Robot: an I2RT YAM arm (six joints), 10 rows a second.
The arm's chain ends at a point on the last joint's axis. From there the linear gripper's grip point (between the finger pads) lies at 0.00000 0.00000 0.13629 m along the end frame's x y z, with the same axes.
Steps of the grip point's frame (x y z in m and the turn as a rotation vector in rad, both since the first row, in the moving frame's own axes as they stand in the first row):
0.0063, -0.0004, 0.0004, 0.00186, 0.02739, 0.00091
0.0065, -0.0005, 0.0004, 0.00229, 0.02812, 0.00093
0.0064, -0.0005, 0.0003, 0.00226, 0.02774, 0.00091
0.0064, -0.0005, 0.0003, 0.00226, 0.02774, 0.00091
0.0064, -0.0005, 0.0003, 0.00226, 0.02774, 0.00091
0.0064, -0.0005, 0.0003, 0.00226, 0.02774, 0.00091
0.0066, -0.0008, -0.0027, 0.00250, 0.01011, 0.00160
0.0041, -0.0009, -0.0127, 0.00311, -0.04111, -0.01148
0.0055, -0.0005, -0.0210, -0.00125, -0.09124, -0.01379
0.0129, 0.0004, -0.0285, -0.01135, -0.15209, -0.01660
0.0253, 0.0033, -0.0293, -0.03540, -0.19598, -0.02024
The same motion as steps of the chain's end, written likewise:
0.0026, -0.0001, 0.0005, 0.00186, 0.02739, 0.00091
0.0027, -0.0002, 0.0005, 0.00229, 0.02812, 0.00093
0.0026, -0.0002, 0.0004, 0.00226, 0.02774, 0.00091
0.0026, -0.0002, 0.0004, 0.00226, 0.02774, 0.00091
0.0026, -0.0002, 0.0004, 0.00226, 0.02774, 0.00091
0.0026, -0.0002, 0.0004, 0.00226, 0.02774, 0.00091
0.0052, -0.0005, -0.0027, 0.00250, 0.01011, 0.00160
0.0097, -0.0005, -0.0126, 0.00311, -0.04111, -0.01148
0.0179, -0.0008, -0.0204, -0.00125, -0.09124, -0.01379
0.0335, -0.0013, -0.0269, -0.01135, -0.15209, -0.01660
0.0518, -0.0018, -0.0266, -0.03540, -0.19598, -0.02024

